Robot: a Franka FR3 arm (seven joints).
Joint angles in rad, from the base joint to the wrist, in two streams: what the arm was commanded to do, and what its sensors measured. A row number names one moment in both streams.
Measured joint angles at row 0:
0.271, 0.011, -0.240, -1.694, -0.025, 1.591, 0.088
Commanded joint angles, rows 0 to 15:
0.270, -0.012, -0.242, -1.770, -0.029, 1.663, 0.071
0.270, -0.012, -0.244, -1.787, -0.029, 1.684, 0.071
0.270, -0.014, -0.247, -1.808, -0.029, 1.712, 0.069
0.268, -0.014, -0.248, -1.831, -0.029, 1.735, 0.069
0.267, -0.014, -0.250, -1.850, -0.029, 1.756, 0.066
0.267, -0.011, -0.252, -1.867, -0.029, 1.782, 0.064
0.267, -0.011, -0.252, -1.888, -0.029, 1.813, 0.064
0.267, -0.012, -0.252, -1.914, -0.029, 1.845, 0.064
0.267, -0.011, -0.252, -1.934, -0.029, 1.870, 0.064
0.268, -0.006, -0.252, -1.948, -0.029, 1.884, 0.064
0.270, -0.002, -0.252, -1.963, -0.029, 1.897, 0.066
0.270, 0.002, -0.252, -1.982, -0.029, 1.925, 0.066
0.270, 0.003, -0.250, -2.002, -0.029, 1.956, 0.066
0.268, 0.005, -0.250, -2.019, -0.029, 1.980, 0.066
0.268, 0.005, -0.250, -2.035, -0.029, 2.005, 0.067
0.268, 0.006, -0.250, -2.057, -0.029, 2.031, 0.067
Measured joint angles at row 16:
0.270, 0.019, -0.252, -1.983, -0.025, 1.945, 0.077
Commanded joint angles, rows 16 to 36:
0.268, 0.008, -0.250, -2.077, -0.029, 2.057, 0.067
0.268, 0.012, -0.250, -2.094, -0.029, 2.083, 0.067
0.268, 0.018, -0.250, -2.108, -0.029, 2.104, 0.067
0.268, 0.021, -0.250, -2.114, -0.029, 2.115, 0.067
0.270, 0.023, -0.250, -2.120, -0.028, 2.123, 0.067
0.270, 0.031, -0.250, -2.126, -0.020, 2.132, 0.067
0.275, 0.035, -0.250, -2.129, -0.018, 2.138, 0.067
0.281, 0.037, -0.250, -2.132, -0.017, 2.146, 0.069
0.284, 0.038, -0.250, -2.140, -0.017, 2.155, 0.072
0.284, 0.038, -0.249, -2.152, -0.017, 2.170, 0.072
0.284, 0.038, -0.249, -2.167, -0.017, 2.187, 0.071
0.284, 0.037, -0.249, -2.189, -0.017, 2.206, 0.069
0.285, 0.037, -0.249, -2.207, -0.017, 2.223, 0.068
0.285, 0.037, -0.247, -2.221, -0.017, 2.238, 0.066
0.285, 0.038, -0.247, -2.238, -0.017, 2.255, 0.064
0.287, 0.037, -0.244, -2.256, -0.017, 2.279, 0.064
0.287, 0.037, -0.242, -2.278, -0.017, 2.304, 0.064
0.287, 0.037, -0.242, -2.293, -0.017, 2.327, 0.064
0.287, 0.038, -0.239, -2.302, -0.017, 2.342, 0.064
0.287, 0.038, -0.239, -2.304, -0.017, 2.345, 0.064
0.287, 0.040, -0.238, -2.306, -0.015, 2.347, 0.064
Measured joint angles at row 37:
0.280, 0.054, -0.239, -2.268, -0.025, 2.304, 0.076
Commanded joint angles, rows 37 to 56:
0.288, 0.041, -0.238, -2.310, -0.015, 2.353, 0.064
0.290, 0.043, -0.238, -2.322, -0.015, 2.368, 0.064
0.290, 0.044, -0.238, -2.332, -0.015, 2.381, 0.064
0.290, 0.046, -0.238, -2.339, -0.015, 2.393, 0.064
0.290, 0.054, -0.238, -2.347, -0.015, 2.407, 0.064
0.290, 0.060, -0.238, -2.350, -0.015, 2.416, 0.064
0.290, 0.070, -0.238, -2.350, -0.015, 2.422, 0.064
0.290, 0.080, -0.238, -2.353, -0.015, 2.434, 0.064
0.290, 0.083, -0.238, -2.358, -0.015, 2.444, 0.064
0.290, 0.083, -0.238, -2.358, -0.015, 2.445, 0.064
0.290, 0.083, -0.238, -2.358, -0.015, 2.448, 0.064
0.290, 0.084, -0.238, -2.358, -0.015, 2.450, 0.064
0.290, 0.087, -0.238, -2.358, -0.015, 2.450, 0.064
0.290, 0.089, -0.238, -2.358, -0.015, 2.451, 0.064
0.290, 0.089, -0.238, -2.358, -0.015, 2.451, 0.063
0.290, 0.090, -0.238, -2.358, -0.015, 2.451, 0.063
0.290, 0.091, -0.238, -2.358, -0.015, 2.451, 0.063
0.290, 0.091, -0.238, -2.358, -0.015, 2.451, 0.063
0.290, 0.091, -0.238, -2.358, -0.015, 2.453, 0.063
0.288, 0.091, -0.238, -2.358, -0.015, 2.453, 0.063
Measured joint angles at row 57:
0.281, 0.087, -0.234, -2.336, -0.024, 2.425, 0.075
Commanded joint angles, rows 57 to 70:
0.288, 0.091, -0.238, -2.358, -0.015, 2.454, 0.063
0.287, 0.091, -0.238, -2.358, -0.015, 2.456, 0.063
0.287, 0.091, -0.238, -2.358, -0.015, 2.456, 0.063
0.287, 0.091, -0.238, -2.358, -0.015, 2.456, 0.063
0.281, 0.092, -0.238, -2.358, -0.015, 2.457, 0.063
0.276, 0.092, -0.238, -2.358, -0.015, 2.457, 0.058
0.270, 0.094, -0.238, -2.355, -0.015, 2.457, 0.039
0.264, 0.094, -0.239, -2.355, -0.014, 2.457, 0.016
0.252, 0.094, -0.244, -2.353, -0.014, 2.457, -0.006
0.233, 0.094, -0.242, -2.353, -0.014, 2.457, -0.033
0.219, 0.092, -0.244, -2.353, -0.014, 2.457, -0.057
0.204, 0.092, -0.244, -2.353, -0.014, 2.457, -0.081
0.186, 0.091, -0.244, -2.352, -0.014, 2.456, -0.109
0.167, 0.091, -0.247, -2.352, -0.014, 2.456, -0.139
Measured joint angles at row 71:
0.232, 0.079, -0.246, -2.335, -0.025, 2.441, -0.039
